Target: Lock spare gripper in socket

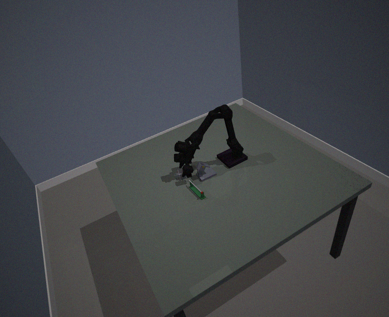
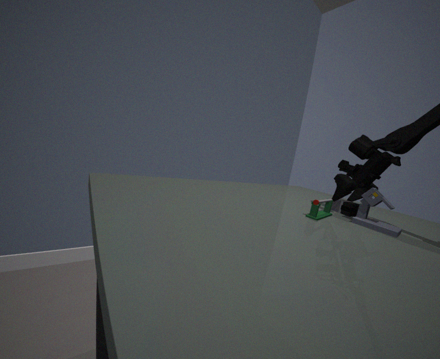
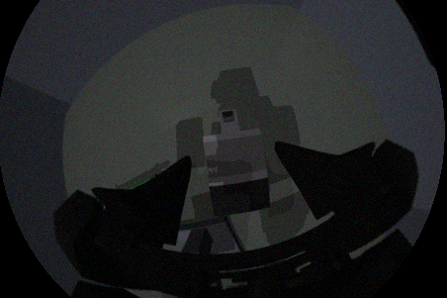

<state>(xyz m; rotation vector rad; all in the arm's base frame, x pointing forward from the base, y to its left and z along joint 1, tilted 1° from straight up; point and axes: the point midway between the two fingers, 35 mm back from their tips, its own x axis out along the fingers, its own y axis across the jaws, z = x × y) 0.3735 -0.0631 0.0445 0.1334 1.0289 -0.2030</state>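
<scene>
Now: gripper tip 2 cm above the spare gripper and 1 cm past it. Round my gripper tip: green cradle (19 cm to the left, 2 cm behind, 1 cm below); grey mount (12 cm behind, 8 cm to the left, 2 cm above).
</scene>
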